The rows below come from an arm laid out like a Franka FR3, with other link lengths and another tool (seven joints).
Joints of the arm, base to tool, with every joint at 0 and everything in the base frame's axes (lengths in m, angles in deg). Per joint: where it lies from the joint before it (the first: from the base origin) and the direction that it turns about. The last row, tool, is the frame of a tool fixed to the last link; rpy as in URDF.
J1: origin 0 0 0.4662 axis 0 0 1
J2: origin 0 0 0 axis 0 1 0
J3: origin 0 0 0.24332 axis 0 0 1
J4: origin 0.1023 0 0 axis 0 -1 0
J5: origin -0.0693 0 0.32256 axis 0 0 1
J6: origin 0 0 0 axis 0 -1 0
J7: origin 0.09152 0 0 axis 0 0 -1
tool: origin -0.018 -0.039 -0.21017 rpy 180 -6.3 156.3
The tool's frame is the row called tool.
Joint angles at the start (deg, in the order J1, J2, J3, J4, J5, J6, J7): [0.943 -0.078 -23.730 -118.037 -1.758 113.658 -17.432]
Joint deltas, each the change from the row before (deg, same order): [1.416 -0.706 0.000 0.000 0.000 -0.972 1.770]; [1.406 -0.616 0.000 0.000 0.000 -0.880 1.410]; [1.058 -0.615 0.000 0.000 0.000 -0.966 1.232]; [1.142 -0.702 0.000 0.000 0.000 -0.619 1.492]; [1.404 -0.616 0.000 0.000 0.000 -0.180 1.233]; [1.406 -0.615 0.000 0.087 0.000 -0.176 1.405]
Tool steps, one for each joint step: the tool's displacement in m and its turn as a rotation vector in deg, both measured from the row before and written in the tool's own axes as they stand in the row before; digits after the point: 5 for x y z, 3 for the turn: [0.00522 0.01188 -0.00373 -0.166 0.306 0.337]; [0.00499 0.01160 -0.00313 -0.077 0.300 -0.008]; [0.00525 0.00845 -0.00283 -0.093 0.403 0.156]; [0.00462 0.00926 -0.00399 -0.207 -0.006 0.316]; [0.00341 0.01161 -0.00409 -0.178 -0.361 -0.204]; [0.00347 0.01163 -0.00463 -0.234 -0.436 -0.038]
